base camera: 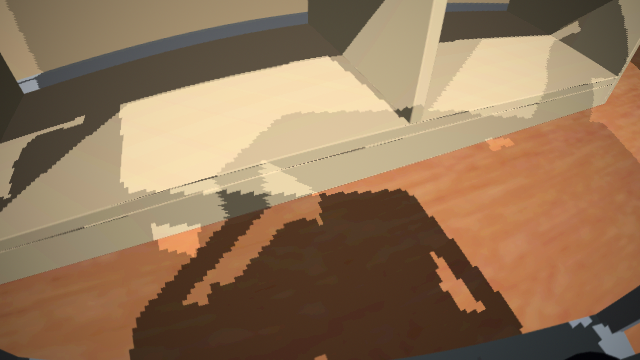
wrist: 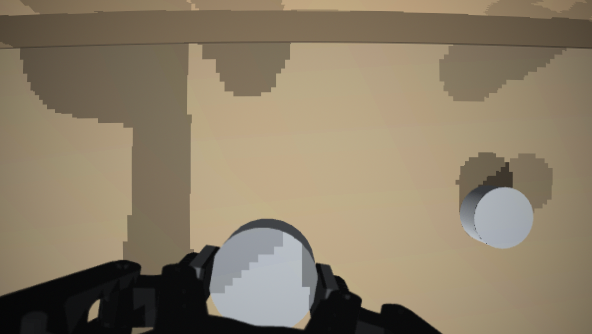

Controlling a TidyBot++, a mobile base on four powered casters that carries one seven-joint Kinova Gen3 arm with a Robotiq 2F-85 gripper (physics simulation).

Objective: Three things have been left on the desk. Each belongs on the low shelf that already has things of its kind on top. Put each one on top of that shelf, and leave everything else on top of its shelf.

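Frame: origin at the arm's base, x right, y up, z back, level; millimetres.
Seen in the pictures: gripper, fingertip midpoint: (wrist: 265, 273).
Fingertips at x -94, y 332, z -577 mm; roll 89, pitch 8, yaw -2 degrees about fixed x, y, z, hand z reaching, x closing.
Offsets run from my fingertips to a thing's middle. "*": to the spot under its first point. Level surfaces: height alone.
My gripper (wrist: 265, 273) is shut on a light grey, round-topped can, seen from above at the bottom middle of the wrist view. The held can @[dz -2, dx +0, dy +4 mm] (wrist: 260, 285) is over the top of a pale low shelf (wrist: 350, 150) (base camera: 330, 167); how high it hangs is hard to tell. Another light grey can @[dz -66, dx +171, dy -106 mm] (wrist: 503, 218) of like look stands upright on the shelf top, to the right of the gripper and apart from it. The base camera view has the shelf's open front with its compartments; its top, the gripper and the cans do not show there. The desk does not show in either view.
A brownish strip (wrist: 300, 27) runs across the far edge of the shelf top. In the base camera view an upright divider @[* dz +140, dx +243, dy -558 mm] (base camera: 429, 60) parts the shelf's compartments. The reddish wooden floor @[dy -728 mm] (base camera: 550, 190) lies before the shelf, with a dark robot-side shadow on it.
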